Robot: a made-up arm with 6 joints.
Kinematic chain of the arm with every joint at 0, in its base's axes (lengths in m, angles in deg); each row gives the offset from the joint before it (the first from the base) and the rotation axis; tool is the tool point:
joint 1: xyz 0 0 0.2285 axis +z
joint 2: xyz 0 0 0 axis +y
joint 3: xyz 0 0 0.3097 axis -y
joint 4: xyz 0 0 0 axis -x
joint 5: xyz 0.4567 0 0 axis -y
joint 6: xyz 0 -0.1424 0 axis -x
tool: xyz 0 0 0
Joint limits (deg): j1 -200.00..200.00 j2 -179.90..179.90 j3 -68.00..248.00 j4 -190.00..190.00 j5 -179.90..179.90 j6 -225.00..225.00
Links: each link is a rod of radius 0.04 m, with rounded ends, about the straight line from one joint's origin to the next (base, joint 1, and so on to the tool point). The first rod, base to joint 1, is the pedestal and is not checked.
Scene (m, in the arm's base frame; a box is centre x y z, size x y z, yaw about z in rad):
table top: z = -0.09
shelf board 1: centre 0.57 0.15 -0.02 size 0.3 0.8 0.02 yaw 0
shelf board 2: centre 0.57 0.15 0.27 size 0.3 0.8 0.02 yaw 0
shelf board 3: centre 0.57 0.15 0.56 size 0.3 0.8 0.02 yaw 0
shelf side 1: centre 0.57 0.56 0.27 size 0.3 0.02 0.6 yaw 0
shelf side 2: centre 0.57 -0.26 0.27 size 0.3 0.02 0.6 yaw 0
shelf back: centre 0.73 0.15 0.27 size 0.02 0.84 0.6 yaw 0
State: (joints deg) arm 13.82 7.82 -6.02 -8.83 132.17 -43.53
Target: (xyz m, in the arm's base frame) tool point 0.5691 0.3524 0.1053
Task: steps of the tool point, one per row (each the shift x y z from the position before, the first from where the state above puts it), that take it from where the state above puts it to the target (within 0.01 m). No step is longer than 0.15 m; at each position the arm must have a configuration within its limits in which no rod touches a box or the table.
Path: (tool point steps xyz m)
1: -0.0290 0.1015 0.0200
2: -0.0487 0.0877 0.0175
3: -0.0634 0.0704 0.0150
4: -0.0729 0.0513 0.0124
5: -0.0774 0.0318 0.0100
6: 0.0248 0.0389 -0.0839
7: 0.0223 0.0188 -0.0934
8: 0.0169 -0.0025 -0.0985
9: 0.0089 -0.0236 -0.0986
10: 0.0686 0.0246 0.0013
11: 0.0732 0.0086 0.0001
12: 0.0743 -0.0083 -0.0004
13: 0.0714 -0.0249 -0.0010

